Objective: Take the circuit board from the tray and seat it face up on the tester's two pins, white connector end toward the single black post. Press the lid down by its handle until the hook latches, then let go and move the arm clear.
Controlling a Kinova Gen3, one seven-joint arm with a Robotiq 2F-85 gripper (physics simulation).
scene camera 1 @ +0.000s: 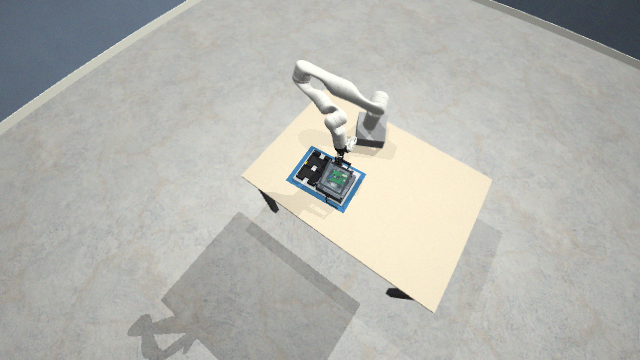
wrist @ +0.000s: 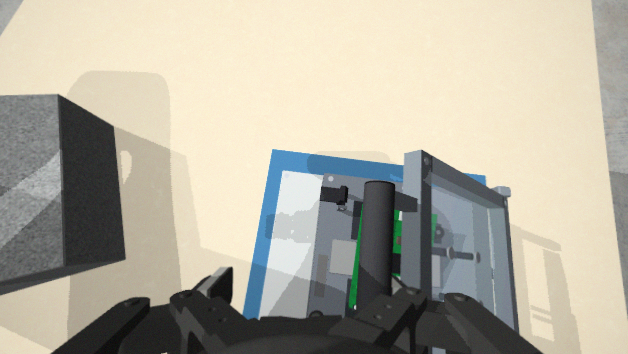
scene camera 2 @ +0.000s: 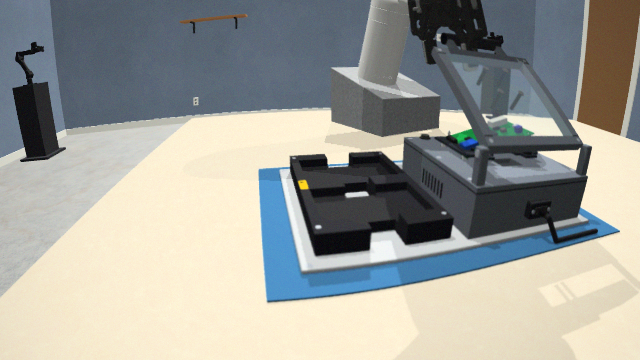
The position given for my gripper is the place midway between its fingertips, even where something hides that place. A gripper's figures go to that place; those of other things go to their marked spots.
Labels:
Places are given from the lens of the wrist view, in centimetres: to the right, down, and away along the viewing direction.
my gripper (wrist: 301, 281): -1, 7, 15
green circuit board (wrist: 396, 266): 8, 8, 23
clear lid (wrist: 456, 238): 9, 4, 16
The marked spots on the clear lid and the green circuit board are 8 cm apart.

